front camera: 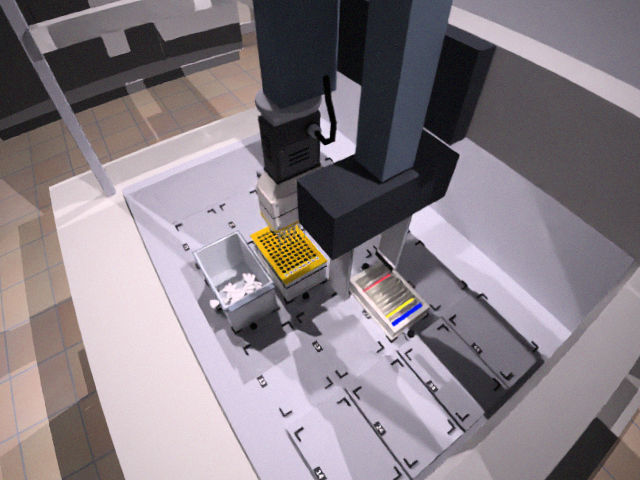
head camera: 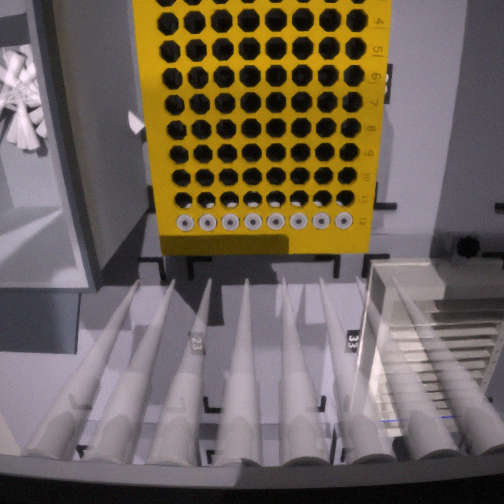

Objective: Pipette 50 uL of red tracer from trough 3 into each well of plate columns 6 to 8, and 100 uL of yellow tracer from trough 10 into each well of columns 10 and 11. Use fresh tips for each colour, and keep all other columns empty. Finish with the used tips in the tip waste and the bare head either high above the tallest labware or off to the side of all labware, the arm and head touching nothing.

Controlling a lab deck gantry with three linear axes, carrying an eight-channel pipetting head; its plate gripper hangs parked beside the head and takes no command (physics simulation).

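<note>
The pipetting head is over the yellow tip rack. It carries a row of eight tips, clear, with no colour visible inside. In the head view, rack column 12 holds white tips; columns 4 to 11 are empty holes. The tip waste holds a heap of used tips. The trough block shows red liquid, and yellow liquid beside blue. The well plate does not show. The parked plate gripper has its paddles apart, empty.
The gripper's dark body hangs beside the head, between tip rack and trough block in the front view. A white piece is outside the waste bin's left wall; another shows between bin and rack. Low walls surround the deck.
</note>
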